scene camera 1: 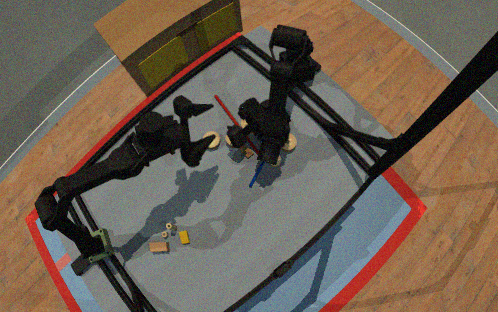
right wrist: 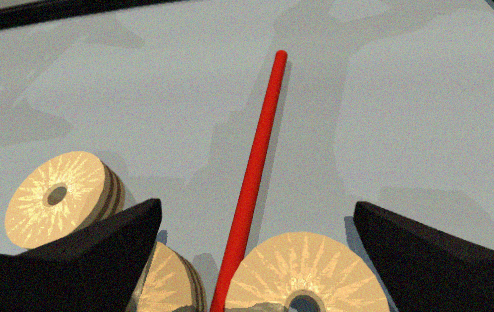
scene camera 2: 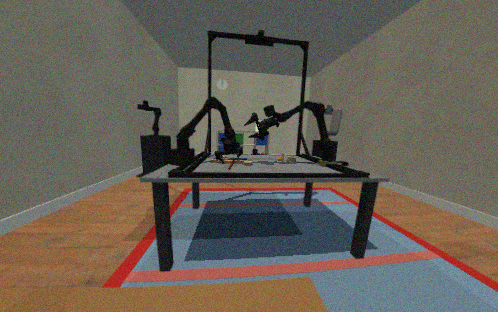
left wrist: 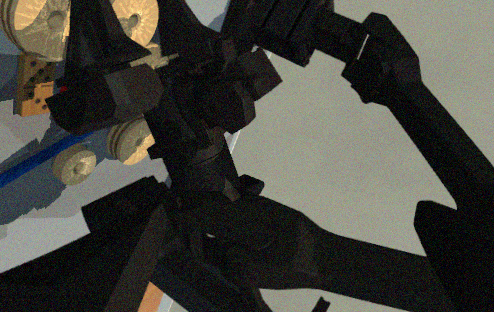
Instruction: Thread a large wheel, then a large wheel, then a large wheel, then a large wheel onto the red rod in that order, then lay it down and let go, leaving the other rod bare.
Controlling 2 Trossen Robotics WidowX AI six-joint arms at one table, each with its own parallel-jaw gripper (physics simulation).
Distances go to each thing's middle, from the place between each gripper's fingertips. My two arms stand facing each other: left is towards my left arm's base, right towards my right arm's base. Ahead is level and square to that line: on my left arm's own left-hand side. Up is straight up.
Labels:
Right now my right hand is 10 mm to the right of the red rod [right wrist: 237, 241] and 10 mm above it.
Now: the red rod 50 mm ahead of my left hand, 90 mm to the right of it and 210 mm below it.

